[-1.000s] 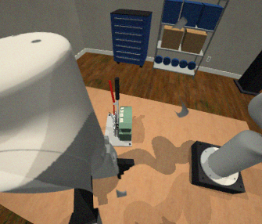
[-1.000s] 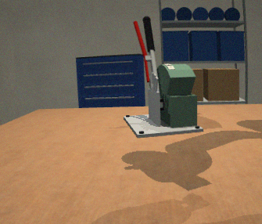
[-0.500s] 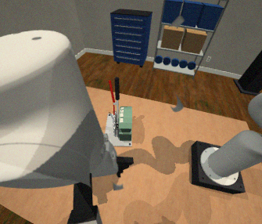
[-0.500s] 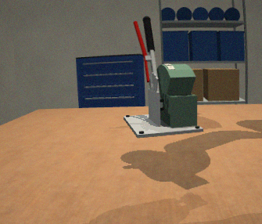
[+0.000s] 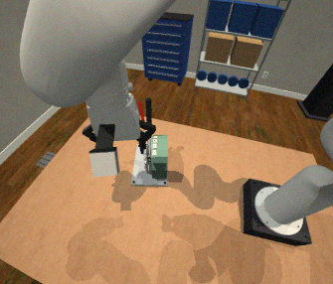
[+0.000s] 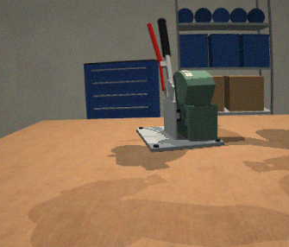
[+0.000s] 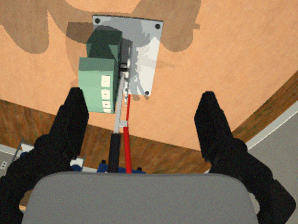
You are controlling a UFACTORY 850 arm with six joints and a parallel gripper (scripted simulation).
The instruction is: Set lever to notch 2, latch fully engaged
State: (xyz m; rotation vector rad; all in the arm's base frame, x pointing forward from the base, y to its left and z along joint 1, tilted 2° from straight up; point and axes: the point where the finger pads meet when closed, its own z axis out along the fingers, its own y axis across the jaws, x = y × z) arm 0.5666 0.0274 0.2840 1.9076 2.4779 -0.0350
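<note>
The red bar is 2 cm ahead of my hand, 22 cm to the right of it and 17 cm below it.
</note>
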